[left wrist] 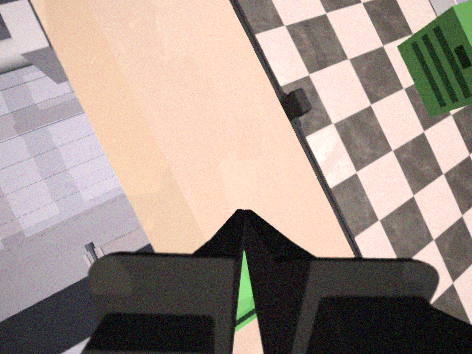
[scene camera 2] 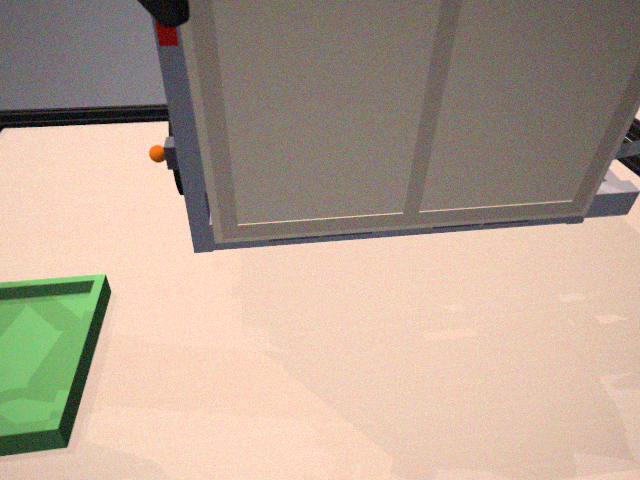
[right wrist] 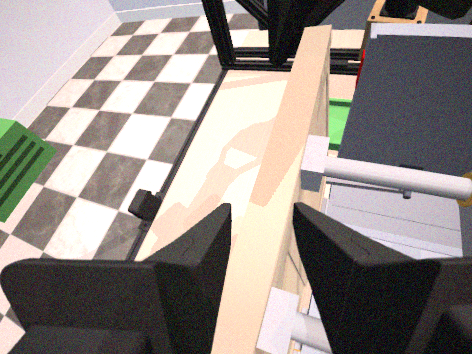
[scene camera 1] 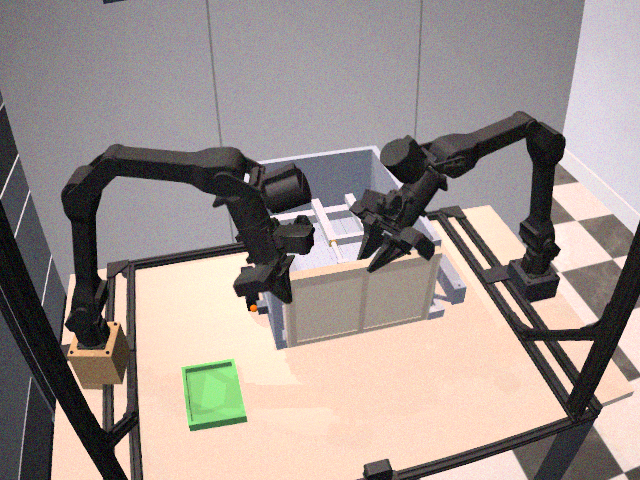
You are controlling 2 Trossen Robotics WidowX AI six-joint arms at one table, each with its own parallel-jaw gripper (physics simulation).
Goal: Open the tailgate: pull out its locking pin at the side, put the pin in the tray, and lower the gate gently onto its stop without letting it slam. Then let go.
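Pixels of known places: left gripper, fingertip midpoint: (left wrist: 243, 216) (scene camera 2: 176, 25) (right wrist: 275, 64) (scene camera 1: 289, 302); right gripper, fingertip midpoint: (right wrist: 261, 211) (scene camera 1: 363, 268); left arm's base at its link origin: (right wrist: 399, 9) (scene camera 1: 93, 338); right arm's base at its link origin: (scene camera 1: 534, 268).
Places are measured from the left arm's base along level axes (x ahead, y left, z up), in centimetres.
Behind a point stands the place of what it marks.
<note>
The tan tailgate (scene camera 1: 325, 315) @[x 48.0, y -1.7, z 6.5 cm] (scene camera 2: 320, 118) @[x 48.2, y -1.9, z 8.4 cm] stands upright at the rear of the grey truck bed (scene camera 1: 330, 178) @[x 51.7, y 40.7, z 10.5 cm]. The locking pin's orange knob (scene camera 1: 253, 308) @[x 33.8, y 6.5, z 1.3 cm] (scene camera 2: 157, 153) @[x 34.0, y 6.4, z 1.2 cm] sits at the bracket on the bed's side, at the left of both scene views. My left gripper (scene camera 1: 288, 298) @[x 41.7, y -6.7, z 14.9 cm] (left wrist: 243, 216) @[x 41.7, y -6.7, z 14.9 cm] is shut and empty, by the gate's left upper corner; its tip (scene camera 2: 173, 21) hides part of the red lamp (scene camera 2: 166, 35) @[x 38.9, y -0.4, z 12.7 cm]. My right gripper (scene camera 1: 366, 263) @[x 54.7, y -1.2, z 17.2 cm] (right wrist: 261, 211) @[x 54.7, y -1.2, z 17.2 cm] is shut on the tailgate's top edge. The green tray (scene camera 1: 214, 392) @[x 24.9, y -6.1, z -10.1 cm] (scene camera 2: 31, 361) @[x 26.3, y -6.9, z -10.1 cm] is empty.
White rods (right wrist: 390, 176) @[x 50.9, y 3.3, z 17.5 cm] run from the gate's inner side into the bed. Black frame rails (scene camera 1: 131, 330) @[x 4.1, y 11.2, z -9.0 cm] edge the table. A wooden block (scene camera 1: 100, 369) @[x 1.4, y -5.0, z -4.1 cm] carries the left arm's base. A green box (left wrist: 435, 75) (right wrist: 22, 172) stands beyond the table in both wrist views.
</note>
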